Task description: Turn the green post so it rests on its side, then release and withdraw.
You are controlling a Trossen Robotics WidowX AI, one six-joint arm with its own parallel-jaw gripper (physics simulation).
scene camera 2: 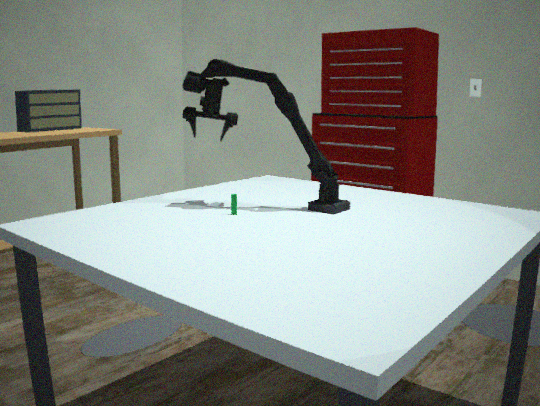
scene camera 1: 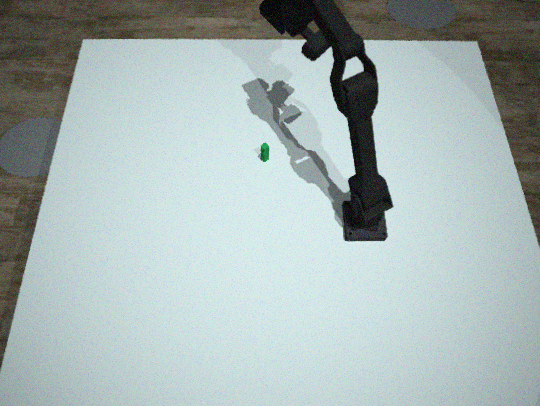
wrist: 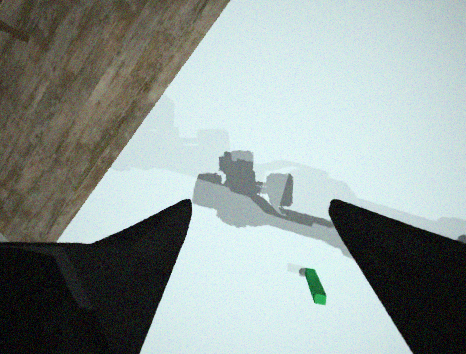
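Note:
The green post (scene camera 1: 265,152) (scene camera 2: 234,204) (wrist: 315,285) is small and slim and stands upright on the white table (scene camera 1: 175,300) (scene camera 2: 300,270) (wrist: 400,75). In the wrist view it shows low and right of centre, with its lighter top end toward the bottom of the view. My gripper (scene camera 2: 208,139) (wrist: 259,205) is open and empty. It hangs high above the table with its fingers pointing down, well clear of the post. In scene camera 1 the fingertips do not show clearly; the gripper end of the arm is near the top edge.
The arm's base (scene camera 1: 365,227) (scene camera 2: 329,206) stands on the table, to the right of the post. The arm's shadow falls beside the post. The table's edge and the wooden floor (wrist: 75,100) show at the upper left of the wrist view. A red drawer cabinet (scene camera 2: 370,90) stands behind.

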